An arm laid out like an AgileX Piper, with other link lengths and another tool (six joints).
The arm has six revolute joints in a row. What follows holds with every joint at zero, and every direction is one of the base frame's.
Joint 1 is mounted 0.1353 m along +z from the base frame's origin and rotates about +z.
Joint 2 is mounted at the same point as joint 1 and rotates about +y.
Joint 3 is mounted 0.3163 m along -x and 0.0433 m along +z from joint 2 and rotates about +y.
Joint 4 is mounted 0.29 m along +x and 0.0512 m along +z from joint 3 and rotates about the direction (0.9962, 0, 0.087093).
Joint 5 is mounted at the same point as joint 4 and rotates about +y.
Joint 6 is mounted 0.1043 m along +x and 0.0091 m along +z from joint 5 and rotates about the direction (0.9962, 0, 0.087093).
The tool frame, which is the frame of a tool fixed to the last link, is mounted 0.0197 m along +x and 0.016 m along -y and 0.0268 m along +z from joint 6; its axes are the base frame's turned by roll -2.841, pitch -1.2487 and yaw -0.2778 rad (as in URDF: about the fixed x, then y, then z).
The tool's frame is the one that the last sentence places.
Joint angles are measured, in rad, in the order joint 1, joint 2, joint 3, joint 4, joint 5, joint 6. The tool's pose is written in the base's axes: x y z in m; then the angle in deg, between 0 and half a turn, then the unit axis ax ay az. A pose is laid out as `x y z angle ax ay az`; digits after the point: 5 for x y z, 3 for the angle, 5 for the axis.
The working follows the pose.
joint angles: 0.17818, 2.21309, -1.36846, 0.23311, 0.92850, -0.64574
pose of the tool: 0.46044 0.10480 0.05260 175.390 -0.92735 -0.29780 0.22659
Where each joint sits with the arm in this pose, in the base's axes (m; each line is computed from the numbers above, not from the rounded line before):
joint 1: 0.0000 0.0000 0.1353
joint 2: 0.0000 0.0000 0.1353
joint 3: 0.2206 0.0397 0.3626
joint 4: 0.4478 0.0806 0.1798
joint 5: 0.4478 0.0806 0.1798
joint 6: 0.4340 0.0978 0.0774
the tool: 0.4604 0.1048 0.0526

